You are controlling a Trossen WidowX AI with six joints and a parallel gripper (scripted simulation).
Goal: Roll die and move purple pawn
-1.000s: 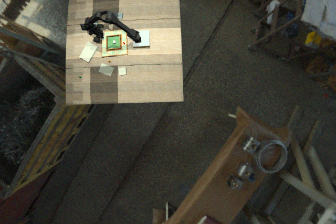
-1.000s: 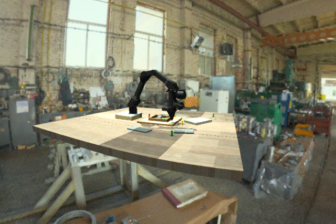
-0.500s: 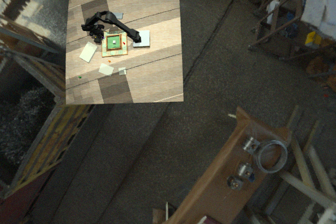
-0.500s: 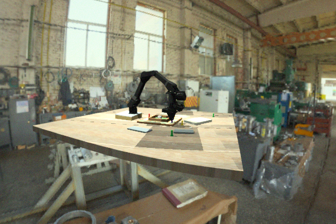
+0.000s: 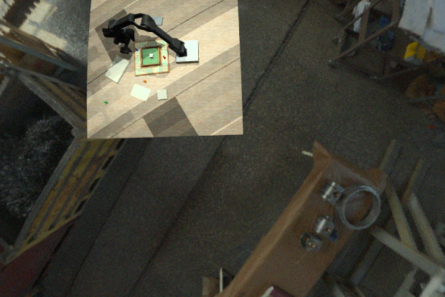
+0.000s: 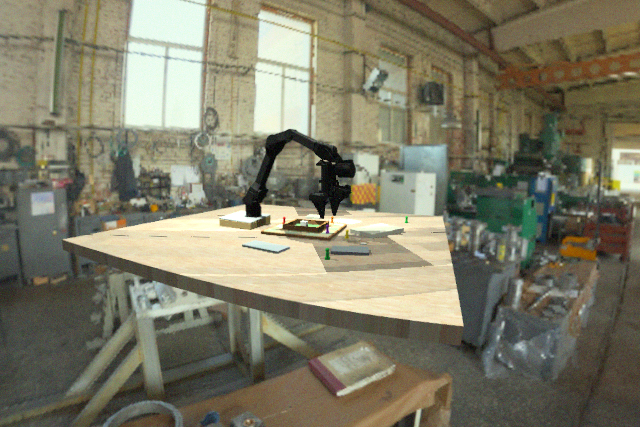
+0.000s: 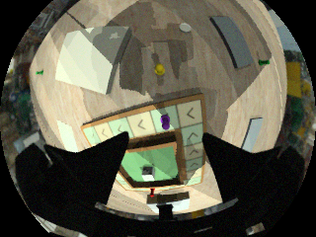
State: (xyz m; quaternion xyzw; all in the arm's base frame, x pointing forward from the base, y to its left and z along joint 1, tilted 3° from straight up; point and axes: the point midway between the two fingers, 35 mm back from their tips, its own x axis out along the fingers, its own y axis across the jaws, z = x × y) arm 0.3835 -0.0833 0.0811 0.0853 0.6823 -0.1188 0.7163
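The purple pawn lies 50 mm below my gripper tip. Also, from my gripper tip: die 130 mm behind, 70 mm to the left, 50 mm below; green felt tray floor 120 mm behind, 70 mm to the left, 70 mm below; yellow pawn 80 mm ahead, 10 mm to the right, 60 mm below.
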